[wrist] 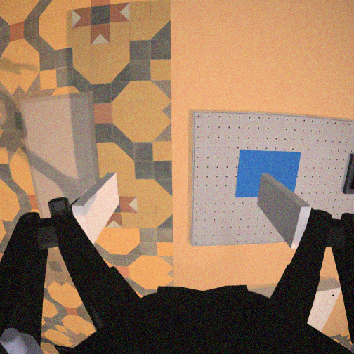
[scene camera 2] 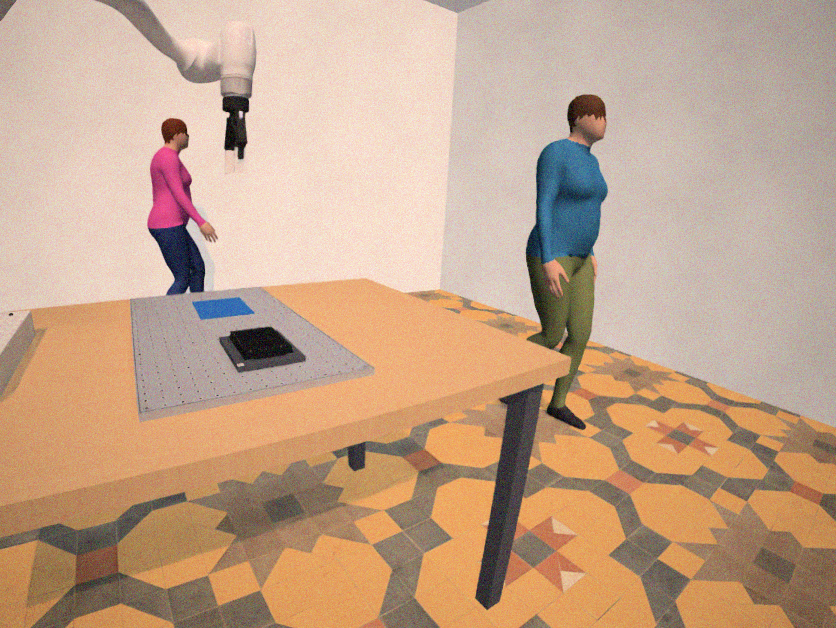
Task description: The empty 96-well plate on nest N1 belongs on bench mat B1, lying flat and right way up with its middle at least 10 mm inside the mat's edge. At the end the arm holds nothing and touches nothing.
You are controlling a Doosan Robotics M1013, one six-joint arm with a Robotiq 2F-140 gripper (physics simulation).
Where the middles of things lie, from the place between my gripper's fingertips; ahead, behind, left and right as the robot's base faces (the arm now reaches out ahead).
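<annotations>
With the black 96-well plate (scene camera 2: 258, 343) as my reference, my hand is far to the left of it, a good way past it, and far above it. The blue bench mat (scene camera 2: 218, 308) is 220 mm to the right of my hand, 110 mm behind it and 340 mm below it.
</annotations>
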